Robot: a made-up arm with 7 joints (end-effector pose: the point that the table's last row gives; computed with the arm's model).
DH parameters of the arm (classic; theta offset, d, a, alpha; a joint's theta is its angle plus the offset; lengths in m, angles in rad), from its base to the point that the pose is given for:
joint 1: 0 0.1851 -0.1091 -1.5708
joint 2: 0 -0.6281 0.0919 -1.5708
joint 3: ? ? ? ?
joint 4: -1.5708 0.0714 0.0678 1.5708
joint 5: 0 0.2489 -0.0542 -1.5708
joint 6: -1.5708 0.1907 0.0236 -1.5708
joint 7: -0.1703 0 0.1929 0
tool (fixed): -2.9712 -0.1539 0 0
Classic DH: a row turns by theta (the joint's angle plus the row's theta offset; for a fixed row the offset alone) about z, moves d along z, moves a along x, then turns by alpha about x.
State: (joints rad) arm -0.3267 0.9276 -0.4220 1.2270 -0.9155 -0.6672 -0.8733
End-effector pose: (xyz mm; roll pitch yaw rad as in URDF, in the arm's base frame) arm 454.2 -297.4 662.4 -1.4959 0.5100 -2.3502
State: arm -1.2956 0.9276 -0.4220 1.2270 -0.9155 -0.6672 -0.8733
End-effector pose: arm 12.1 -542.7 662.4 -1.4959 0.5100 2.9641
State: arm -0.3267 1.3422 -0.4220 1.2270 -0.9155 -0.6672 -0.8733
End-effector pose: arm 585.4 -341.8 366.3 -1.8845 0.2974 -2.5054
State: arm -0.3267 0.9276 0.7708 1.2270 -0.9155 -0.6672 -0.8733
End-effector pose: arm 675.6 -608.8 249.3 -0.8434 -0.1780 -3.0049
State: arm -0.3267 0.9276 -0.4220 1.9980 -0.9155 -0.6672 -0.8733
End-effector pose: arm 452.2 -218.6 436.4 -2.0841 0.0456 -2.2561
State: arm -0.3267 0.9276 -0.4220 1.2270 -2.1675 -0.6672 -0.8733
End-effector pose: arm 693.8 -649.4 380.2 -1.0435 -0.0402 2.9838
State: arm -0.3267 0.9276 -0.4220 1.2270 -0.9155 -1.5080 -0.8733
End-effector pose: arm 413.7 -296.2 508.1 -0.6451 0.2497 -1.8496
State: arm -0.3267 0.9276 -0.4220 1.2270 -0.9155 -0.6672 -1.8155
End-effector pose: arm 445.4 -321.2 489.2 -1.4989 -0.4300 -2.4168
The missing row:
joint 3: 0 -0.4932 0.013 1.5708
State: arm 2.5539 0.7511 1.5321 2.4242 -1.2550 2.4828 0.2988
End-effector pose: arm 379.4 904.2 444.2 -2.2949 0.1498 1.8911
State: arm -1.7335 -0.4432 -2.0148 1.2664 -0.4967 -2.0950 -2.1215
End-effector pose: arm -392.8 783.8 731.3 0.8449 0.1103 -2.1399
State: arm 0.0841 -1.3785 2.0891 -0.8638 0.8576 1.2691 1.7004
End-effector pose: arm -225.2 -424.1 458.7 1.4392 -0.3140 -0.8922
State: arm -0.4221 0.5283 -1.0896 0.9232 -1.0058 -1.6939 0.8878
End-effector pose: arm -183.4 -487.1 752.4 0.4438 -0.3526 0.2802
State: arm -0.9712 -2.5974 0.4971 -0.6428 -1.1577 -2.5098 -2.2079
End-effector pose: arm -425.7 -1.9 -529.9 0.4343 -0.8765 2.9176
